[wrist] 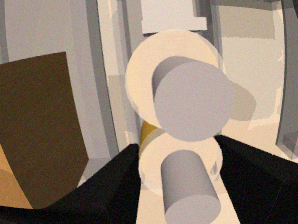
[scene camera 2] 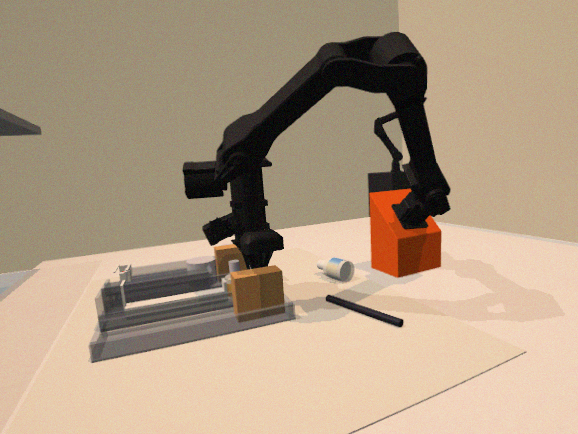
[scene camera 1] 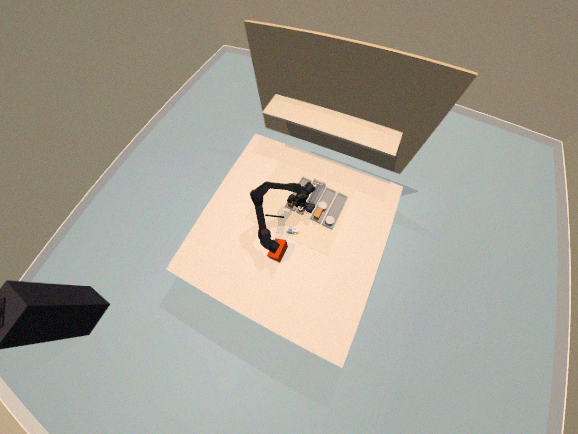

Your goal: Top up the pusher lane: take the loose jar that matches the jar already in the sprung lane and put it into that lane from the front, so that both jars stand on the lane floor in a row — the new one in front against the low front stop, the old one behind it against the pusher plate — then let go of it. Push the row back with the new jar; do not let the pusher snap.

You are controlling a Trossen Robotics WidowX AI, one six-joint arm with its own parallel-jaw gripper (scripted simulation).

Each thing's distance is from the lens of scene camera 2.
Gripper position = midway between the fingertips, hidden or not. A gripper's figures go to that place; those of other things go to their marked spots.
gripper (scene camera 2: 255, 280): 60 cm
brown box (scene camera 2: 259, 288): 50 cm
pale pusher plate (scene camera 2: 126, 276): 61 cm
The marked spots on the brown box and the pale pusher plate are 23 cm apart.
